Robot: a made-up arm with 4 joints. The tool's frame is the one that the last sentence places.
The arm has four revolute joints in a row. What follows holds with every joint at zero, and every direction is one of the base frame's. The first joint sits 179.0 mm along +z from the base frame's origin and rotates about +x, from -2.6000 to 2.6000 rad. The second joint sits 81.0 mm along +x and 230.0 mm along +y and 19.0 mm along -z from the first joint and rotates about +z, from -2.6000 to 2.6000 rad. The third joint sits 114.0 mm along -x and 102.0 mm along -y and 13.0 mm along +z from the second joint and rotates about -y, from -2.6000 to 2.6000 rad. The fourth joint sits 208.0 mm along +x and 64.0 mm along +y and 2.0 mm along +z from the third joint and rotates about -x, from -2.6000 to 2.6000 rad. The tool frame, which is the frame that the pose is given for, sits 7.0 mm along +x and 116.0 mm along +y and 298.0 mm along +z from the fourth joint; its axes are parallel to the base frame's.
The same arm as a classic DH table. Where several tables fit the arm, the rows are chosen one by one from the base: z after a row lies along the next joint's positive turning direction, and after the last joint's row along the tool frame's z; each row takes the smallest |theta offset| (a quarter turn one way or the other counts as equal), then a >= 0, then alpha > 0; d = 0 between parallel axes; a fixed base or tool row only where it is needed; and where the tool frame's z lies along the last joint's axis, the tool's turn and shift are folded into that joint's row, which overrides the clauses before.
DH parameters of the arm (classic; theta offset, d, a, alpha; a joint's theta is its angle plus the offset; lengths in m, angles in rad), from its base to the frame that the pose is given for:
base (fixed): 1.5708 0.179 0 1.5708
joint 1: 0 0.081 0.23 -1.5708
joint 2: 1.5708 -0.006 0.114 -1.5708
joint 3: -1.5708 0.038 0.002 -1.5708
joint 4: 1.5708 -0.215 0.116 1.5708
tool (fixed): -1.5708 0.298 0 0
Joint limits (rad, base to tool): -2.6..2.6 -2.6..2.6 -2.6..2.6 -2.6..2.6

